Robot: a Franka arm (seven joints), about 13 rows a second.
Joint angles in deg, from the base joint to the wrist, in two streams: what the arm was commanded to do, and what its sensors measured. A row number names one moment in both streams.
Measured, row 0:
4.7 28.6 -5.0 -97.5 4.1 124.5 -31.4
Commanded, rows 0 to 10:
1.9 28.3 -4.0 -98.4 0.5 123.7 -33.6
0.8 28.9 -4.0 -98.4 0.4 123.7 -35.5
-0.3 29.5 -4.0 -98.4 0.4 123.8 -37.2
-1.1 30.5 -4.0 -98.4 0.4 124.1 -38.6
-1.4 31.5 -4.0 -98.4 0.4 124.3 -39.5
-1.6 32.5 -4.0 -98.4 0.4 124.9 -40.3
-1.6 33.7 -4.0 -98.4 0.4 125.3 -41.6
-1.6 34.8 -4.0 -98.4 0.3 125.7 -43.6
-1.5 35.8 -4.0 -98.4 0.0 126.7 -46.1
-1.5 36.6 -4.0 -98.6 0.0 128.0 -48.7
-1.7 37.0 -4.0 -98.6 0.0 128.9 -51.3
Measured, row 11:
-0.8 36.2 -4.7 -98.7 1.0 127.1 -46.4
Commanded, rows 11 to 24:
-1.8 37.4 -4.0 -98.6 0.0 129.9 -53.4
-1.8 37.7 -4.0 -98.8 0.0 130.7 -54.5
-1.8 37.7 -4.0 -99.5 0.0 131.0 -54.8
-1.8 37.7 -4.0 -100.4 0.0 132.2 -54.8
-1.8 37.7 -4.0 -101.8 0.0 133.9 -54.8
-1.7 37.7 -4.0 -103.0 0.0 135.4 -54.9
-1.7 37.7 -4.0 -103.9 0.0 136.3 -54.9
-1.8 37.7 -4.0 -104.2 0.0 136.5 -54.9
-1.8 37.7 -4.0 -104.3 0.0 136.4 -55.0
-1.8 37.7 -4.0 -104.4 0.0 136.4 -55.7
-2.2 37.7 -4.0 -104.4 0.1 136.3 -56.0
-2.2 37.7 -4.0 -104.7 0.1 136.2 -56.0
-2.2 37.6 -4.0 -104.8 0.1 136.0 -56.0
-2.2 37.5 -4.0 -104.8 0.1 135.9 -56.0
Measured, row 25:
-0.9 38.2 -4.8 -103.1 0.9 134.2 -53.2
